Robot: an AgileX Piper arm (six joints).
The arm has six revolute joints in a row. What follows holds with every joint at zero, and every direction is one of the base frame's.
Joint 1 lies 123.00 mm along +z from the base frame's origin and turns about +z.
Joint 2 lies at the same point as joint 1 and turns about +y.
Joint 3 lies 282.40 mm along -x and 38.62 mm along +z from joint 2 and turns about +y.
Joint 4 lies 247.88 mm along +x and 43.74 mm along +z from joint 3 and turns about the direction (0.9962, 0, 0.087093).
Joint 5 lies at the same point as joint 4 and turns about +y.
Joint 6 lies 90.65 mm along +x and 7.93 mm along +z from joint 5 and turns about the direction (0.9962, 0, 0.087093).
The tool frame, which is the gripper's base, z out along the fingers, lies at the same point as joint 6; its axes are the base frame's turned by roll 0.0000, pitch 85.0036 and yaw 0.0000 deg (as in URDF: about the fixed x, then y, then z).
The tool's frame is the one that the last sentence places.
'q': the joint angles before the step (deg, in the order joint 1, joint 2, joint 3, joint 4, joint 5, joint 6). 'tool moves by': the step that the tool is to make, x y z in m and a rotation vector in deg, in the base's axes. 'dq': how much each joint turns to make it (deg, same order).
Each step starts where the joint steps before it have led.
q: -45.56, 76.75, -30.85, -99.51, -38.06, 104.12
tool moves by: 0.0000, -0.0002, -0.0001, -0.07, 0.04, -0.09
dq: 0.00, 0.01, 0.00, 0.02, 0.13, -0.03
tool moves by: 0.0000, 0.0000, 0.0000, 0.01, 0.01, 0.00
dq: 0.00, 0.00, 0.00, -0.02, 0.00, 0.03
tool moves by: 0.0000, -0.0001, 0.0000, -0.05, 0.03, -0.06
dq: 0.01, -0.01, -0.01, -0.01, 0.09, 0.02
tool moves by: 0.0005, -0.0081, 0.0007, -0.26, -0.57, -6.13
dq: -0.01, 0.00, 0.01, 4.19, 4.52, -0.02
